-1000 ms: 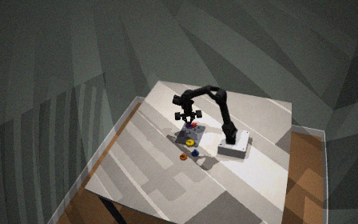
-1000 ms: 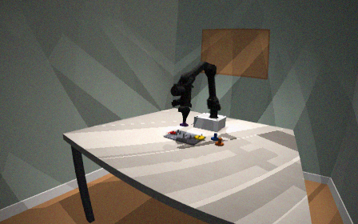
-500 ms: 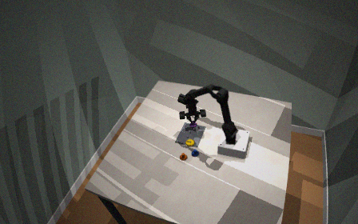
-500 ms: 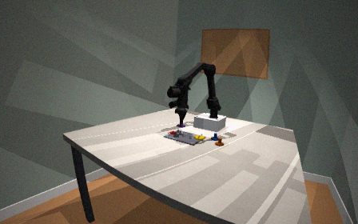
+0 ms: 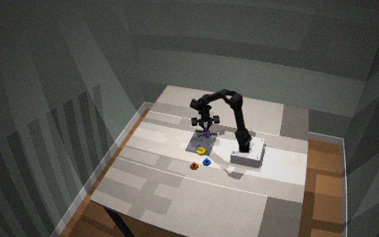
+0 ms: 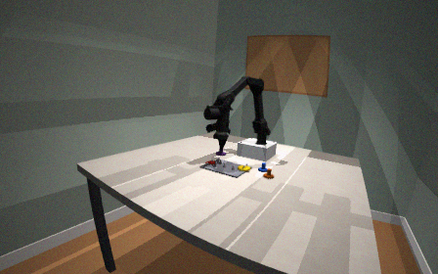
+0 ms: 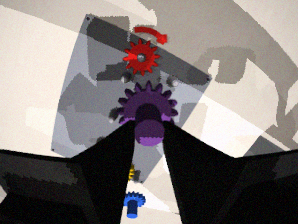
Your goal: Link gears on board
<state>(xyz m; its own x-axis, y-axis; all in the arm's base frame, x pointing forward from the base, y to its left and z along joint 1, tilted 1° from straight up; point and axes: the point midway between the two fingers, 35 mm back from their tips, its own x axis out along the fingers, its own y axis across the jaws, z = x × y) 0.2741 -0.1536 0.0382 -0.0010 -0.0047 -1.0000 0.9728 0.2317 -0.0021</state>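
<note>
My gripper tip is 70 mm above the red gear, 40 mm to the left of it and 20 mm short of it. From my gripper tip the other things lie so: orange gear: 260 mm to the left, 70 mm below, 40 mm ahead; then blue gear: 220 mm to the left, 70 mm below, 30 mm behind; then purple gear: 10 mm below.
</note>
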